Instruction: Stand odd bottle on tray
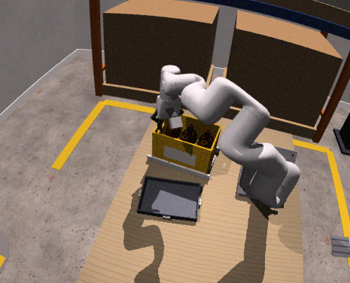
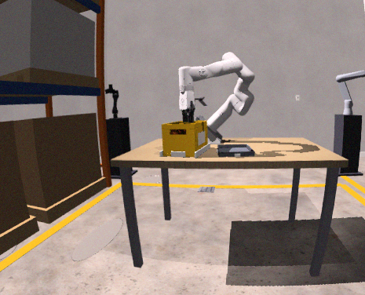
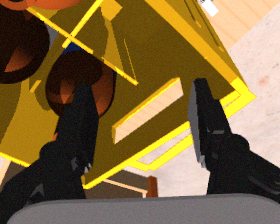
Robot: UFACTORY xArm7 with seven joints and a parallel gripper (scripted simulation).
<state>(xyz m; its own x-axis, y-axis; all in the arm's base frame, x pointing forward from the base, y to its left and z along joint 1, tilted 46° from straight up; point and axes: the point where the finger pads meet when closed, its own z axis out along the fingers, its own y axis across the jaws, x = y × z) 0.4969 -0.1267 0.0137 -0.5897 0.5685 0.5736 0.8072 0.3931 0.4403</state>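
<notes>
My hand is 9 cm past the yellow crate, 3 cm to the left of it and 11 cm above it. The rest, counted from my hand: dark grey tray (8 cm behind, 25 cm to the left, 18 cm below).
</notes>
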